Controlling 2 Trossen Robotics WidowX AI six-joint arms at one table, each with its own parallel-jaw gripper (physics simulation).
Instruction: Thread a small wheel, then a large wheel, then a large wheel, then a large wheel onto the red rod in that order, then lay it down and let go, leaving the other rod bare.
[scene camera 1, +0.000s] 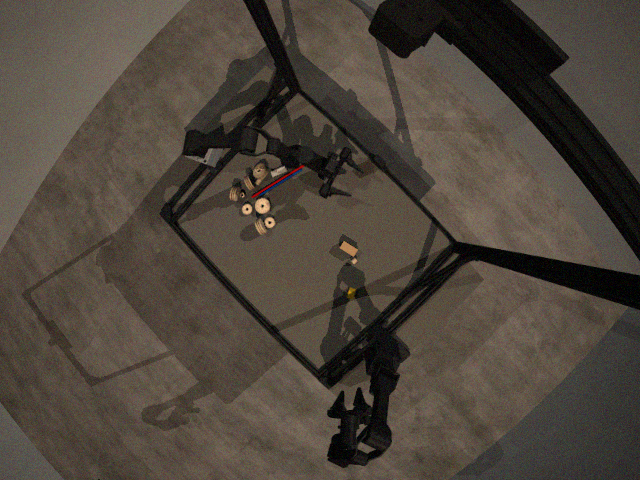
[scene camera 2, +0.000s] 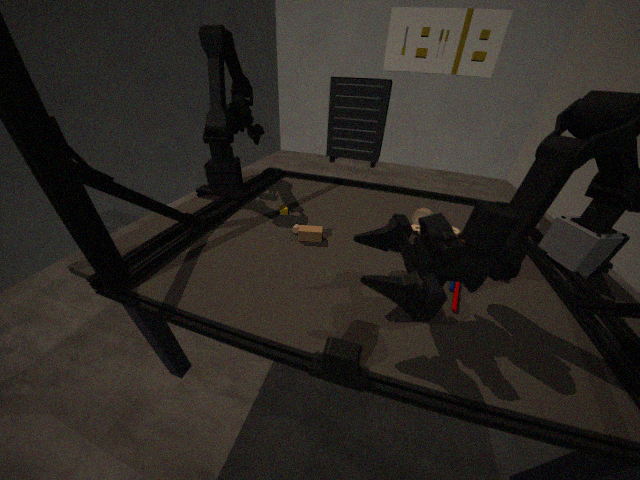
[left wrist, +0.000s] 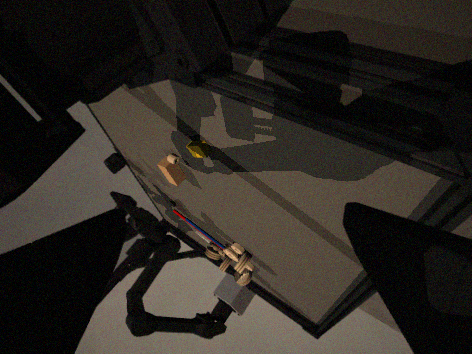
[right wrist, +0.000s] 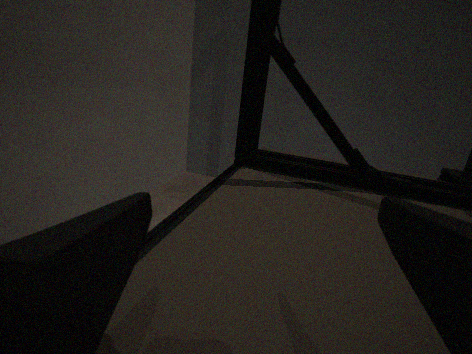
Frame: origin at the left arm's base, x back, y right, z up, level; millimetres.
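Where they show: left gripper, fingertip midpoint: (scene camera 1: 350, 389) (scene camera 2: 250, 138) (left wrist: 236, 216); right gripper, fingertip midpoint: (scene camera 1: 357, 184) (scene camera 2: 357, 256) (left wrist: 117, 197) (right wrist: 265, 205); left arm's base, origin of the base link: (scene camera 1: 384, 367) (scene camera 2: 222, 160) (left wrist: 108, 6); right arm's base, origin of the base link: (scene camera 1: 200, 147) (scene camera 2: 592, 226) (left wrist: 226, 304).
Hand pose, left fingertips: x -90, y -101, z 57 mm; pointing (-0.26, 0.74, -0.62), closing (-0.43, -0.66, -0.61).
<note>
Each offset is from my left fingertips to the top centre of the thing.
The red rod {dx -512, dy +609, dz -155 mm} (scene camera 1: 277, 181) (scene camera 2: 455, 299) (left wrist: 181, 216) lies beside the blue rod {dx -513, dy +593, dz -155 mm} (scene camera 1: 281, 182) (left wrist: 213, 240); no wheel shows on either in scene camera 1. A large wheel {dx -543, dy +487, dz -144 mm} (scene camera 1: 266, 209) lies flat near their lower-left end, with a small wheel {dx -598, dy +455, dz -151 mm} (scene camera 1: 244, 209) to its left and another small wheel {dx -497, dy +437, dz -151 mm} (scene camera 1: 272, 223) below. More wheels {dx -660, dy +496, dz -107 mm} (scene camera 1: 234, 193) {dx -620, dy +554, dz -107 mm} (scene camera 1: 248, 182) {dx -596, dy +606, dz -116 mm} (scene camera 1: 260, 171) {dx -520, dy +413, dz -107 mm} (scene camera 1: 260, 226) are clustered around; their sizes are hard to tell. My right gripper (scene camera 1: 356, 182) (scene camera 2: 358, 258) (right wrist: 265, 205) is open and empty, beyond the rods' upper-right end. My left gripper (scene camera 1: 349, 391) (left wrist: 236, 216) is open and empty, outside the table frame.
An orange-brown block {dx -188, dy +452, dz -135 mm} (scene camera 1: 348, 248) (scene camera 2: 310, 233) (left wrist: 172, 173) lies with a small pale piece {dx -154, dy +417, dz -146 mm} (scene camera 1: 354, 260) (scene camera 2: 295, 228) beside it. A yellow block {dx -119, dy +299, dz -150 mm} (scene camera 1: 351, 293) (scene camera 2: 283, 211) (left wrist: 198, 148) lies nearer the left arm. A whitish block {dx -532, dy +630, dz -153 mm} (scene camera 1: 278, 171) lies beside the rods. Dark rails border the table.
</note>
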